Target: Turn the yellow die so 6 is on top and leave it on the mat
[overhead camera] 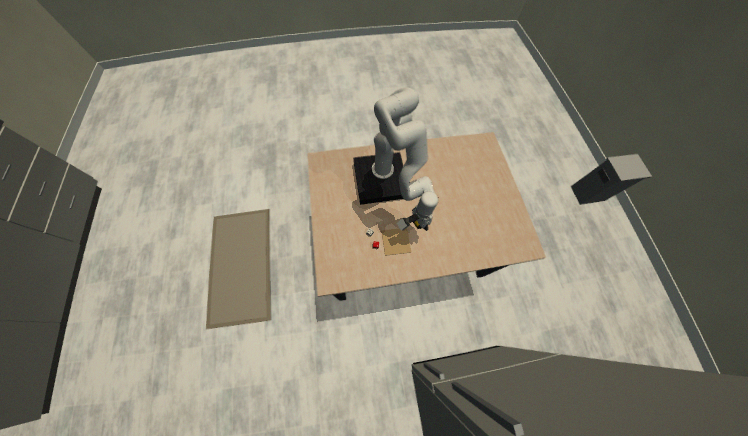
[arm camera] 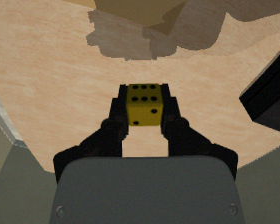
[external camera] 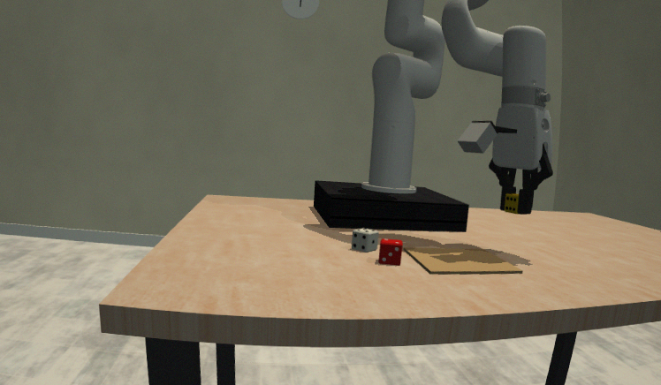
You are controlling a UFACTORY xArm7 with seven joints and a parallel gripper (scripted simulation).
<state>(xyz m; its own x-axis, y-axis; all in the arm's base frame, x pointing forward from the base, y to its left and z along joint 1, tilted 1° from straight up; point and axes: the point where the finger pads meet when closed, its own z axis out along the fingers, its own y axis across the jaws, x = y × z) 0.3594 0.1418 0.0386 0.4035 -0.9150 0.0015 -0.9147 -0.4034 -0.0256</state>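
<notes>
Right now the tan mat is 110 mm to the right of my hand, 90 mm below it and 60 mm ahead of it. Also, from my hand: white die 250 mm to the right, 70 mm below; yellow die 10 mm below; red die 230 mm to the right, 70 mm below, 70 mm ahead.
</notes>
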